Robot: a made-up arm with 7 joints. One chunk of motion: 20 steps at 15 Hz.
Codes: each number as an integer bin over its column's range. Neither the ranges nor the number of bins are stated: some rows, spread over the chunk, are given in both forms.
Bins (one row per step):
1: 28 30 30 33 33 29
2: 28 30 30 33 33 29
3: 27 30 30 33 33 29
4: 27 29 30 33 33 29
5: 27 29 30 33 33 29
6: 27 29 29 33 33 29
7: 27 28 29 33 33 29
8: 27 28 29 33 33 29
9: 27 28 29 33 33 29
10: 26 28 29 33 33 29
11: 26 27 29 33 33 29
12: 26 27 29 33 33 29
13: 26 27 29 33 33 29
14: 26 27 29 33 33 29
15: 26 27 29 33 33 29
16: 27 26 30 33 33 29
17: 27 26 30 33 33 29
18: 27 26 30 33 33 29
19: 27 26 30 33 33 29
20: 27 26 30 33 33 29
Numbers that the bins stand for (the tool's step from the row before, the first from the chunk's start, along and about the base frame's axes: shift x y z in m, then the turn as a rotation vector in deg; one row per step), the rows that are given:
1: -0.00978 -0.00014 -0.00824 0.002 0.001 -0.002
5: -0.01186 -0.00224 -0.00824 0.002 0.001 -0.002
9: -0.01186 -0.00433 -0.01006 0.002 0.001 -0.002
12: -0.01394 -0.00643 -0.01006 0.002 0.001 -0.002
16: -0.01186 -0.00852 -0.00824 0.002 0.001 -0.002
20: -0.01186 -0.00852 -0.00824 0.002 0.001 -0.002
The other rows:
2: -0.00978 -0.00014 -0.00824 0.002 0.001 -0.002
3: -0.01186 -0.00014 -0.00824 0.002 0.001 -0.002
4: -0.01186 -0.00224 -0.00824 0.002 0.001 -0.002
6: -0.01186 -0.00224 -0.01006 0.002 0.001 -0.002
7: -0.01186 -0.00433 -0.01006 0.002 0.001 -0.002
8: -0.01186 -0.00433 -0.01006 0.002 0.001 -0.002
10: -0.01394 -0.00433 -0.01006 0.002 0.001 -0.002
11: -0.01394 -0.00643 -0.01006 0.002 0.001 -0.002
13: -0.01394 -0.00643 -0.01006 0.002 0.001 -0.002
14: -0.01394 -0.00643 -0.01006 0.002 0.001 -0.002
15: -0.01394 -0.00643 -0.01006 0.002 0.001 -0.002
17: -0.01186 -0.00852 -0.00824 0.002 0.001 -0.002
18: -0.01186 -0.00852 -0.00824 0.002 0.001 -0.002
19: -0.01186 -0.00852 -0.00824 0.002 0.001 -0.002

